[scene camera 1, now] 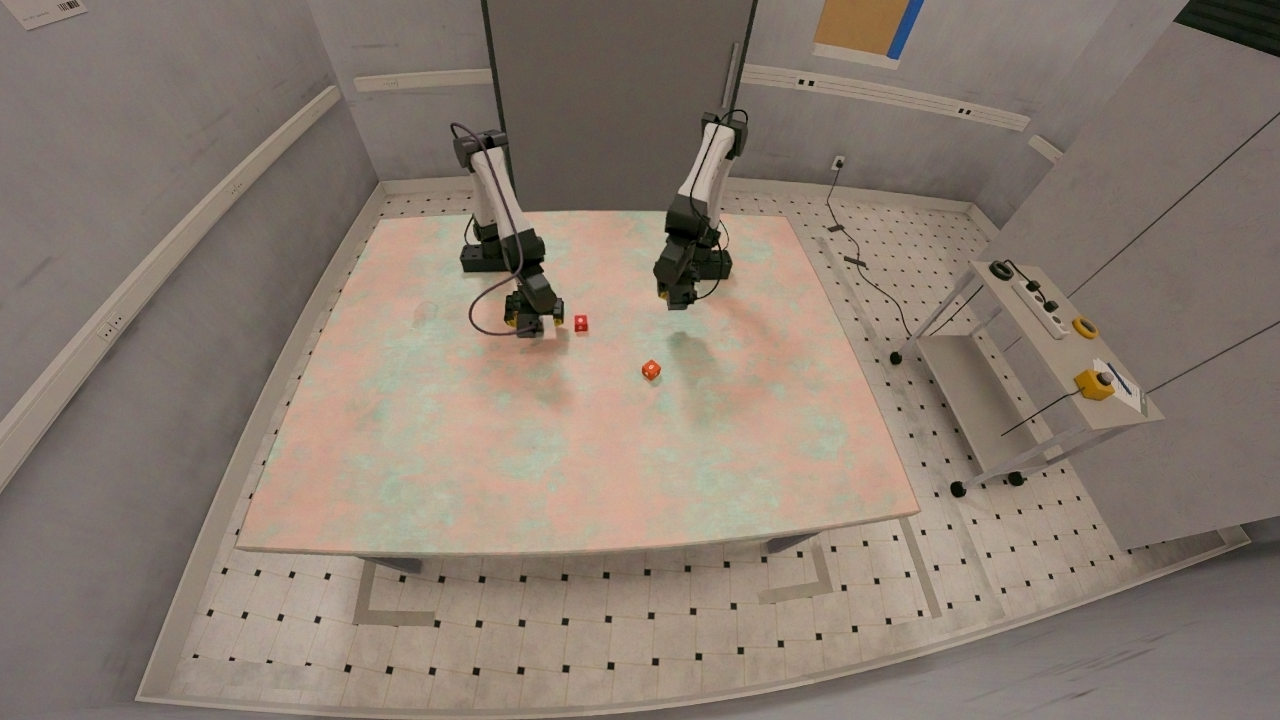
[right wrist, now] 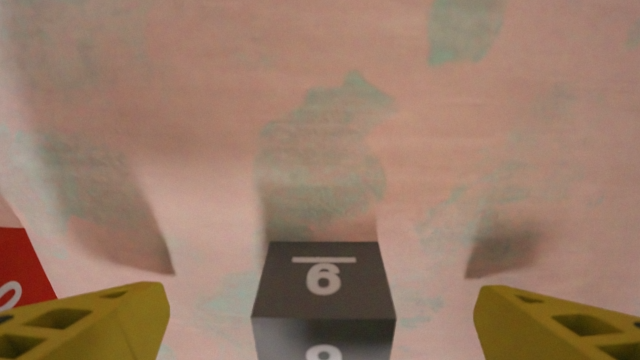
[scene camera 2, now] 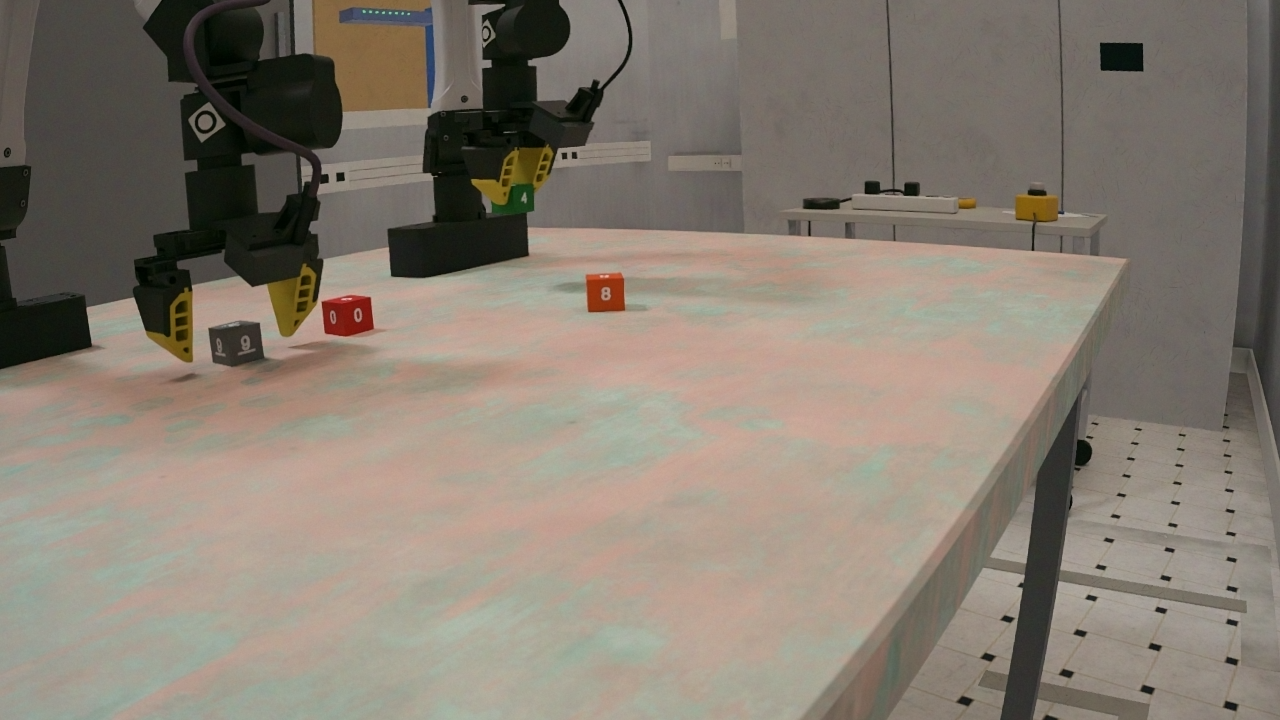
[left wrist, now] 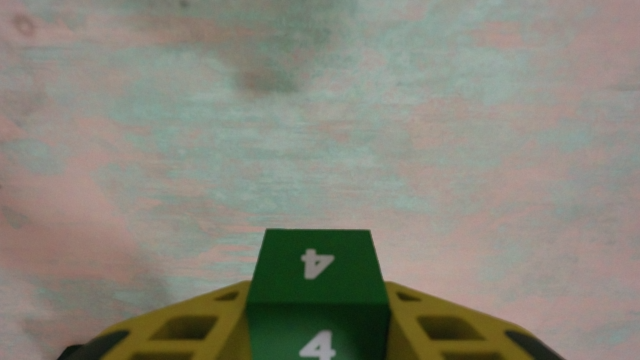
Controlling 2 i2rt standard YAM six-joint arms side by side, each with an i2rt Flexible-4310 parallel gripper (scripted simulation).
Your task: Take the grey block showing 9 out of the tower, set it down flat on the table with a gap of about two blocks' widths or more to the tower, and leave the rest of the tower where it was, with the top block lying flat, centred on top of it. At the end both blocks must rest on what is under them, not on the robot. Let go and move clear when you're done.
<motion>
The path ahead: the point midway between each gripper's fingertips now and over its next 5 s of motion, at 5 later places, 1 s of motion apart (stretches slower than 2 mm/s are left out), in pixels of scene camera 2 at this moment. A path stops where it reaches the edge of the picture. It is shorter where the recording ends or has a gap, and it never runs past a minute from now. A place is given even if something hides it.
The left gripper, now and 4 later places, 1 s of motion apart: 512, 202; 502, 199; 357, 267; 343, 286; 336, 213
The right gripper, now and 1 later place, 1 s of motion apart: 238, 348; 221, 276
</motion>
